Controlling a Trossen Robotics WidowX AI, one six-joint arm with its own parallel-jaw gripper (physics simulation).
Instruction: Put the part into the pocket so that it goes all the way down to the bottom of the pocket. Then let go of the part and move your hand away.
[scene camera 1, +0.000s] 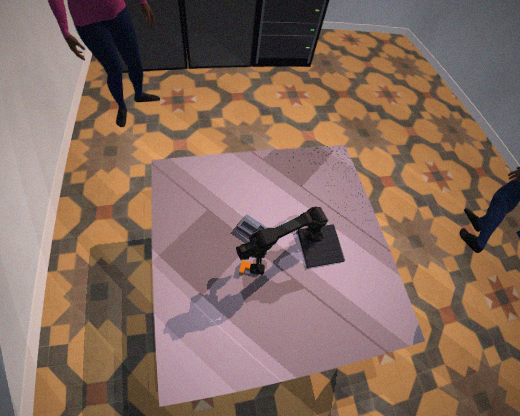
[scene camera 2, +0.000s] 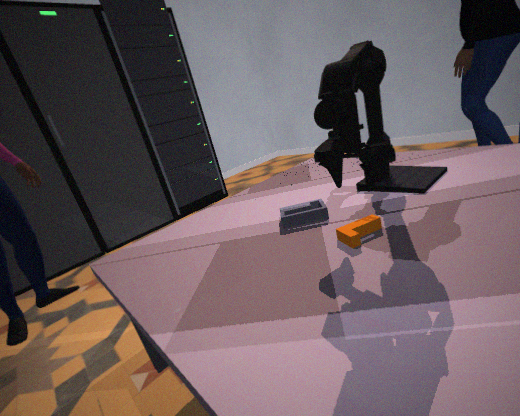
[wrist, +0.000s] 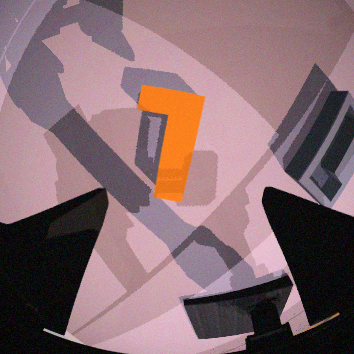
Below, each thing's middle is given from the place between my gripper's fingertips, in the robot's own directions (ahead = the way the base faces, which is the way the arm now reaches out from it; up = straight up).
Scene:
The orange L-shaped part (scene camera 2: 349, 234) is 10 cm below my hand and 2 cm ahead of it.

